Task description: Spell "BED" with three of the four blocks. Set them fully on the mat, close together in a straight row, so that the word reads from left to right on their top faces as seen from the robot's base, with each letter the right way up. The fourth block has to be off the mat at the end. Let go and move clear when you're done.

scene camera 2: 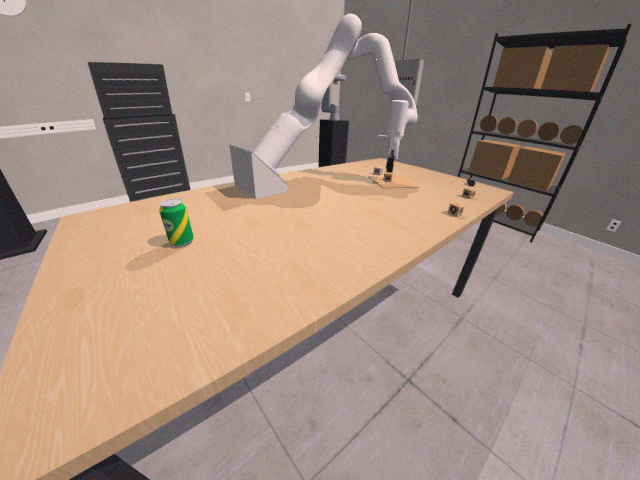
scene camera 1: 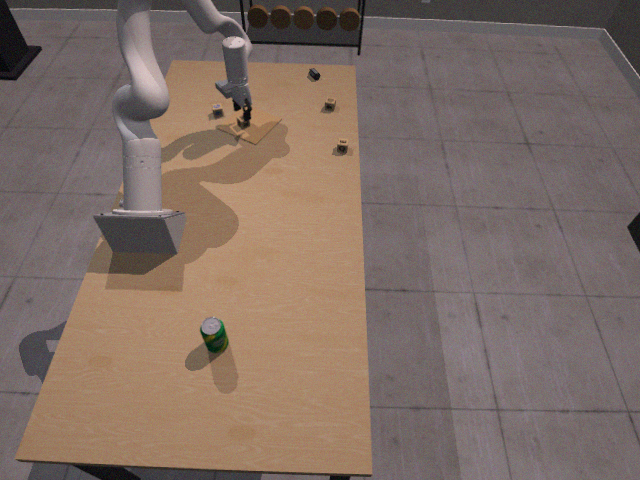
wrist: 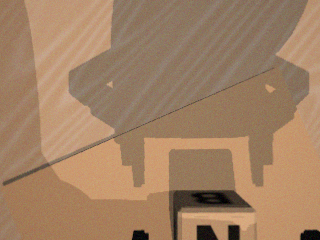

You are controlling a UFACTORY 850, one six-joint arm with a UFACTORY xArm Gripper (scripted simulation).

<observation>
In view: a tan mat (scene camera 1: 261,123).
The tan mat is seen too in the wrist view (wrist: 250,138).
</observation>
